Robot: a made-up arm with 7 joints. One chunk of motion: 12 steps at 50 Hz.
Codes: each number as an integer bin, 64 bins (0 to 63) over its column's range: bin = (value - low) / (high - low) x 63, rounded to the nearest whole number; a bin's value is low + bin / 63 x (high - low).
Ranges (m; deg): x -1.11..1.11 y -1.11..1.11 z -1.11..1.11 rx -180..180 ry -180..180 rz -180..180
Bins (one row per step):
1: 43 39 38 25 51 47
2: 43 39 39 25 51 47
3: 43 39 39 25 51 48
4: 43 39 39 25 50 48
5: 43 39 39 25 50 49
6: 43 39 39 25 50 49
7: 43 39 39 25 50 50
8: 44 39 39 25 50 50
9: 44 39 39 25 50 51
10: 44 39 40 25 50 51
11: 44 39 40 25 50 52
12: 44 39 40 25 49 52
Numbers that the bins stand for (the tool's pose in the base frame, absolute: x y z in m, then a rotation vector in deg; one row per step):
1: 0.4052 0.2643 0.2290 -37.14 111.43 88.57
2: 0.4052 0.2643 0.2643 -37.14 111.43 88.57
3: 0.4052 0.2643 0.2643 -37.14 111.43 94.29
4: 0.4052 0.2643 0.2643 -37.14 105.71 94.29
5: 0.4052 0.2643 0.2643 -37.14 105.71 100.00
6: 0.4052 0.2643 0.2643 -37.14 105.71 100.00
7: 0.4052 0.2643 0.2643 -37.14 105.71 105.71
8: 0.4405 0.2643 0.2643 -37.14 105.71 105.71
9: 0.4405 0.2643 0.2643 -37.14 105.71 111.43
10: 0.4405 0.2643 0.2995 -37.14 105.71 111.43
11: 0.4405 0.2643 0.2995 -37.14 105.71 117.14
12: 0.4405 0.2643 0.2995 -37.14 100.00 117.14

